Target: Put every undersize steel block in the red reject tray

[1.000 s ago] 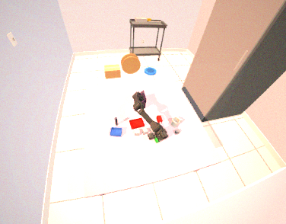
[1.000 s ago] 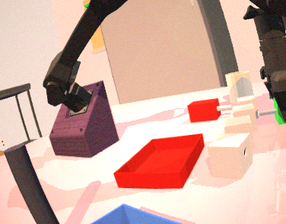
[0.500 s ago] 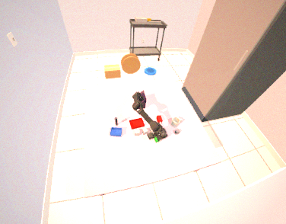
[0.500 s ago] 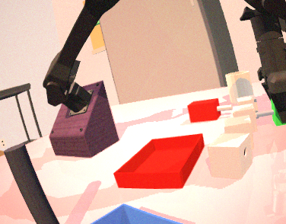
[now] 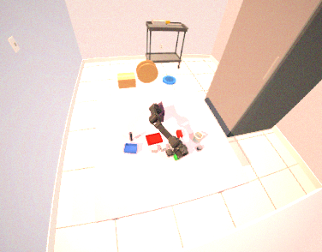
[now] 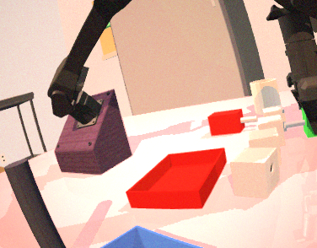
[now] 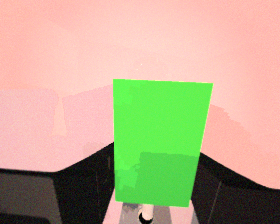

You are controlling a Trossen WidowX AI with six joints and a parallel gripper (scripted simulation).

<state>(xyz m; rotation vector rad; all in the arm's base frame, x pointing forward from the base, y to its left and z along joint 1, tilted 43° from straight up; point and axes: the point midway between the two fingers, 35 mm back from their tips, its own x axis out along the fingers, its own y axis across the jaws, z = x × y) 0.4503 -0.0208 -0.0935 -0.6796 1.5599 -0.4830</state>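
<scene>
My gripper tip is now 10 mm past the green GO gauge and 20 mm below it. From my gripper tip the other things lie so: red gauge 180 mm behind, 100 mm to the left, 10 mm above; red reject tray 200 mm behind, 150 mm to the right; blue tray 130 mm behind, 380 mm to the right.
</scene>
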